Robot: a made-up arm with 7 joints.
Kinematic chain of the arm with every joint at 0, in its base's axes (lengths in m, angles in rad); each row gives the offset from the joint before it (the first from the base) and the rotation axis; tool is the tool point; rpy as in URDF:
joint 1: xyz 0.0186 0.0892 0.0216 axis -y
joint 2: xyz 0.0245 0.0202 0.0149 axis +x
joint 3: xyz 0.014 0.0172 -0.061 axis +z
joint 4: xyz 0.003 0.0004 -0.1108 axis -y
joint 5: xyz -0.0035 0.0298 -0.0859 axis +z
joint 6: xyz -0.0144 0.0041 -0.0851 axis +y
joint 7: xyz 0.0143 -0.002 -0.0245 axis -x
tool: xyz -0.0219 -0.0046 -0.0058 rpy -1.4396 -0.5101 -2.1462
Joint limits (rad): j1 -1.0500..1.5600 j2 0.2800..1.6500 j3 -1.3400..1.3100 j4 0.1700..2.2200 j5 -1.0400..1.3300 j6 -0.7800..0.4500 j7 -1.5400..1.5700
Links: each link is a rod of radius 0.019 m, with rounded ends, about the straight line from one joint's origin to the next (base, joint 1, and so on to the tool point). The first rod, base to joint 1, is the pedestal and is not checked.
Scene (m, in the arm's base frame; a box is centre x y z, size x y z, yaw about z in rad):
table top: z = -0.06
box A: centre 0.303 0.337 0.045 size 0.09 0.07 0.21 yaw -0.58
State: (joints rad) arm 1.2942 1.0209 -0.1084 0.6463 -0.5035 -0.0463 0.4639
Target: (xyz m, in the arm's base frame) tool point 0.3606 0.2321 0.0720
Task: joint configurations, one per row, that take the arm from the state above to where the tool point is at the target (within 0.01 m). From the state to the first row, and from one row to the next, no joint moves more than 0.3 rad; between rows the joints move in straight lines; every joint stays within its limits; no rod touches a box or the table.
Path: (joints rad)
1: 1.3350 0.9771 -0.2472 0.8598 -0.4834 -0.1551 0.2695
2: 1.3757 0.9333 -0.3861 1.0733 -0.4634 -0.2639 0.0752
3: 1.4165 0.8895 -0.5249 1.2868 -0.4433 -0.3727 -0.1192
4: 1.4643 0.7430 -0.7446 1.4257 -0.6422 -0.3081 -0.1764
5: 1.5122 0.5966 -0.9643 1.5646 -0.8411 -0.2435 -0.2335
6: 1.5600 0.4501 -1.1841 1.7035 -1.0400 -0.1789 -0.2907
7: 1.5039 0.4076 -0.9693 1.4081 -0.9070 -0.1526 -0.1376
8: 1.4479 0.3651 -0.7545 1.1127 -0.7740 -0.1262 0.0155
9: 1.3918 0.3225 -0.5397 0.8174 -0.6410 -0.0998 0.1687
10: 1.3358 0.2800 -0.3249 0.5220 -0.5080 -0.0735 0.3218

